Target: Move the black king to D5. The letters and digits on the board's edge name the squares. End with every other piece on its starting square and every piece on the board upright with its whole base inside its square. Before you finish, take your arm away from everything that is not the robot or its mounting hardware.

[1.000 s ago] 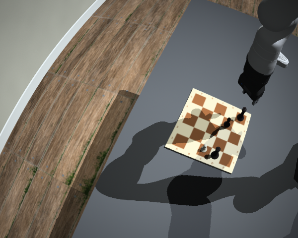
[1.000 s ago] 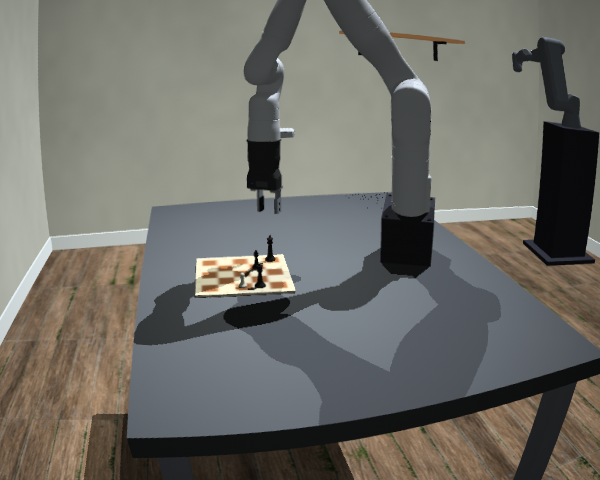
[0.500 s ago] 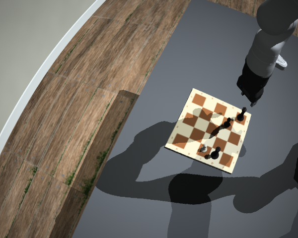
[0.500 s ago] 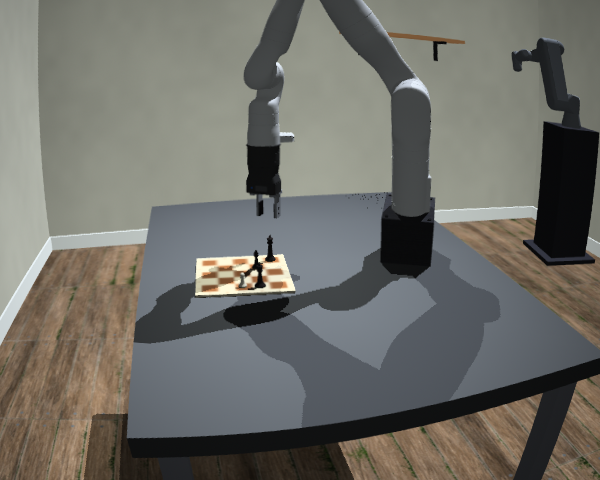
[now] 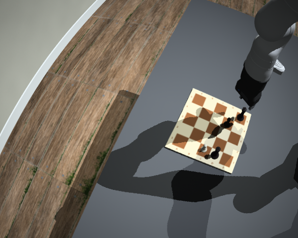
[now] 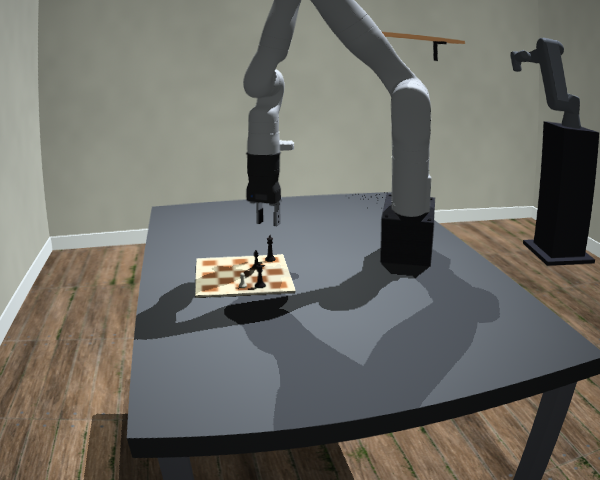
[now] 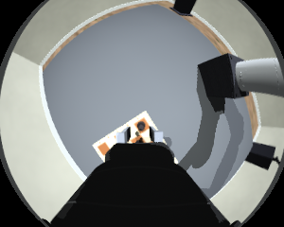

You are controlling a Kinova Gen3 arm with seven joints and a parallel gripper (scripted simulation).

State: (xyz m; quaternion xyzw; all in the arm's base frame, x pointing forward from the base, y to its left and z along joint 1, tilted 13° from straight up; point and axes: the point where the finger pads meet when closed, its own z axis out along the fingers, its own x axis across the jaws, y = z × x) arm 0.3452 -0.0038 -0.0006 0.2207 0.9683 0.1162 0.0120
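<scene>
Now: the black king 8 cm below my hand. The rest, counted from my hand: white pawn 6 cm ahead, 16 cm to the left, 10 cm below; then black pawn 3 cm ahead, 5 cm to the left, 9 cm below; then chessboard 6 cm ahead, 9 cm to the left, 11 cm below.
</scene>
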